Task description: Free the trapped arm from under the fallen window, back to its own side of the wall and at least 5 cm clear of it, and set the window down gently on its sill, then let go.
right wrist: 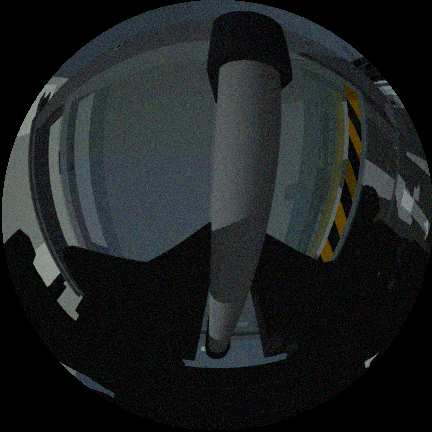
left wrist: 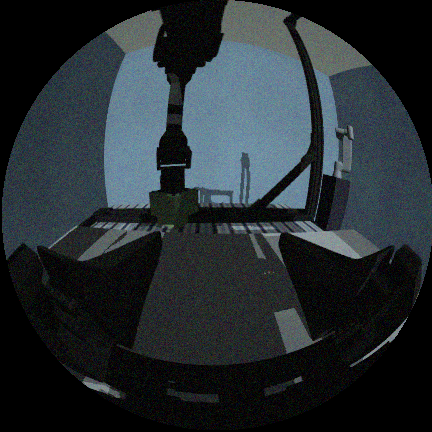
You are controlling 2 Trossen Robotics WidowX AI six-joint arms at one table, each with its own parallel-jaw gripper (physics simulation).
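Frame: origin at the left arm's base, x ahead, y left, z up, level; metres.
Where they show: left gripper, between the fingertips: (left wrist: 221,239); right arm's base, origin of its link: (left wrist: 172,190).
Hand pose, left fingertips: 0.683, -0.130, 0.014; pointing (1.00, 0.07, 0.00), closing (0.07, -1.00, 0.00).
Note:
Things, the pixels of their centre, and the offset from my left fingertips, as dx, dy, dz. "spot": a spot on its surface instead.
- window's handle, a spot on its surface: (right wrist: 246,145) spot: -0.132, +0.065, +0.223
- window's glass pane, a spot on its surface: (right wrist: 155,150) spot: -0.187, +0.058, +0.272
- black-and-yellow striped strip, a spot on its surface: (right wrist: 353,142) spot: -0.189, +0.086, +0.127
In the right wrist view, my right gripper (right wrist: 228,229) is shut on a thick grey round bar, the window's handle (right wrist: 246,145), with a fingertip against each side of it. Behind the bar is the window's glass pane (right wrist: 155,150), with a black-and-yellow striped strip (right wrist: 353,142) near its right edge. In the left wrist view, my left gripper (left wrist: 221,239) is open and empty, its dark fingers spread wide over a dark grey surface. The window and its handle cannot be made out in the left wrist view, so the left arm's distance from them cannot be told.
In the left wrist view, a dark jointed column (left wrist: 172,155) rises from a green block (left wrist: 175,205) at the upper left. A dark post (left wrist: 316,125) with a slanting brace (left wrist: 285,182) stands right of it. A pale arm (left wrist: 345,152) stands on a dark pedestal (left wrist: 334,202) further right.

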